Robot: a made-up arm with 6 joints. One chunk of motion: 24 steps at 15 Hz.
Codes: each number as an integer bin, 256 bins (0 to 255) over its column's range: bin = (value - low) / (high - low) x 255, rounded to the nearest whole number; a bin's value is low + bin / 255 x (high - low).
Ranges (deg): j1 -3.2..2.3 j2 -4.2..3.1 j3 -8..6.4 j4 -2.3..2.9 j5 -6.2..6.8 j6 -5.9..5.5
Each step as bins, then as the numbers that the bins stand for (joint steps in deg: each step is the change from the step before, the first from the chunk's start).
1 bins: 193 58 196 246 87 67
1 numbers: 0.963 -2.540 3.068 2.716 -1.765 -2.905
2 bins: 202 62 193 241 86 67
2 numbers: 1.157 -2.425 2.899 2.615 -1.816 -2.905
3 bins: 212 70 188 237 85 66
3 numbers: 1.373 -2.196 2.616 2.533 -1.867 -2.949
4 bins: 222 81 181 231 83 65
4 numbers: 1.588 -1.881 2.221 2.411 -1.969 -2.994
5 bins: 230 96 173 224 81 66
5 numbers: 1.761 -1.452 1.769 2.268 -2.071 -2.949
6 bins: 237 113 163 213 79 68
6 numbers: 1.912 -0.965 1.205 2.044 -2.173 -2.860
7 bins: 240 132 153 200 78 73
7 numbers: 1.976 -0.421 0.640 1.778 -2.224 -2.636
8 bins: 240 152 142 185 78 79
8 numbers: 1.976 0.151 0.019 1.473 -2.224 -2.368
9 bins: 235 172 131 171 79 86
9 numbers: 1.869 0.724 -0.602 1.187 -2.173 -2.055
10 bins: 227 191 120 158 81 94
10 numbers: 1.696 1.268 -1.224 0.922 -2.071 -1.698
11 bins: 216 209 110 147 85 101
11 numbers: 1.459 1.783 -1.788 0.698 -1.867 -1.385
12 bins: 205 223 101 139 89 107
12 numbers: 1.222 2.184 -2.296 0.535 -1.663 -1.116
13 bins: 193 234 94 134 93 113
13 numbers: 0.963 2.499 -2.692 0.433 -1.459 -0.848
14 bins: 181 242 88 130 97 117
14 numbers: 0.704 2.728 -3.031 0.351 -1.255 -0.669
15 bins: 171 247 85 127 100 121
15 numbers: 0.488 2.871 -3.200 0.290 -1.102 -0.491
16 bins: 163 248 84 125 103 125
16 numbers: 0.316 2.900 -3.256 0.249 -0.949 -0.312
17 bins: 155 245 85 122 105 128
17 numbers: 0.143 2.814 -3.200 0.188 -0.847 -0.178
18 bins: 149 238 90 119 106 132
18 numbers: 0.014 2.613 -2.918 0.127 -0.796 0.001
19 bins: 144 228 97 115 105 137
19 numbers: -0.094 2.327 -2.522 0.045 -0.847 0.225
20 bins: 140 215 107 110 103 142
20 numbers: -0.180 1.955 -1.958 -0.057 -0.949 0.448
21 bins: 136 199 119 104 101 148
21 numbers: -0.267 1.497 -1.280 -0.179 -1.051 0.716
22 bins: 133 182 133 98 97 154
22 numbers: -0.331 1.010 -0.489 -0.302 -1.255 0.985
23 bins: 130 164 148 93 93 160
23 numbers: -0.396 0.495 0.358 -0.404 -1.459 1.253
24 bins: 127 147 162 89 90 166
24 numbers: -0.461 0.008 1.148 -0.485 -1.612 1.521
